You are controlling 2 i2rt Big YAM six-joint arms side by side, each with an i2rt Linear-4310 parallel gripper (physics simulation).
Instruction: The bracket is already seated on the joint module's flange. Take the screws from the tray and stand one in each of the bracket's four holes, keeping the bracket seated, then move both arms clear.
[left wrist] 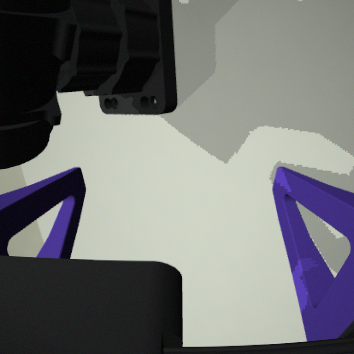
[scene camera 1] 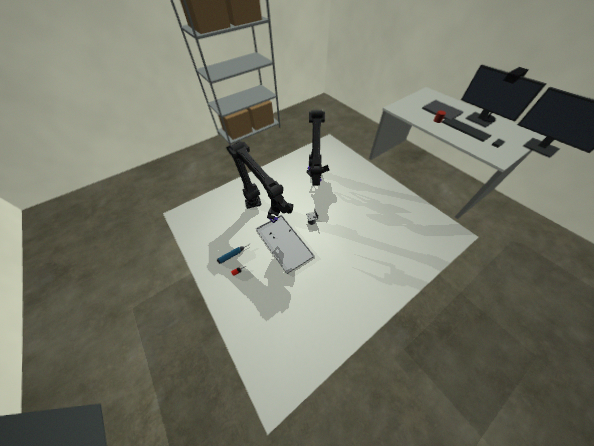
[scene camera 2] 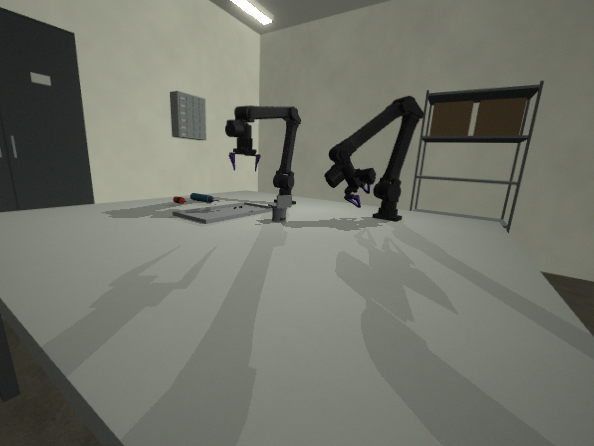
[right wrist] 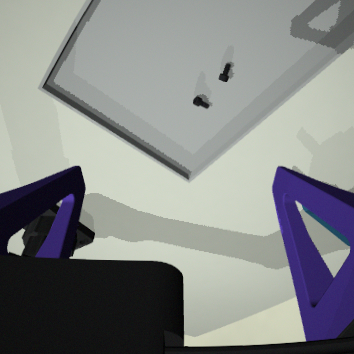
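A grey bracket sits upright on the round joint module. Any screws in its holes are too small to tell. The shallow grey tray lies beside it. Three dark specks that look like screws show in it in scene camera 1; the right wrist view shows one black screw and another screw, both lying down. My right gripper is open and empty, high above the table by the tray. My left gripper is open and empty, away from the bracket.
A blue-handled screwdriver and a red-handled tool lie on the white table beyond the tray from the bracket. A desk with monitors and a shelf rack stand off the table.
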